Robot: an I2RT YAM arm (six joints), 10 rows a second.
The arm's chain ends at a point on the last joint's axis. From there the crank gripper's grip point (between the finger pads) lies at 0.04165 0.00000 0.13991 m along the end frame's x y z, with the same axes.
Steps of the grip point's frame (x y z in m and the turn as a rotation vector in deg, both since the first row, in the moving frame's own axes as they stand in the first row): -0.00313 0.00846 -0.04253 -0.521 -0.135 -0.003; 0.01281 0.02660 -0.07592 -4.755 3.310 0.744; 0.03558 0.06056 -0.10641 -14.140 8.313 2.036; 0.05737 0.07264 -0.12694 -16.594 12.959 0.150; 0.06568 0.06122 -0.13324 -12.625 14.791 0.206
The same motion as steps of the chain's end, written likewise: -0.00280 0.00719 -0.04262 -0.521 -0.135 -0.003; 0.00489 0.01452 -0.07278 -4.755 3.310 0.744; 0.01663 0.02543 -0.09458 -14.140 8.313 2.036; 0.02754 0.03423 -0.10837 -16.594 12.959 0.150; 0.03168 0.03194 -0.11470 -12.625 14.791 0.206
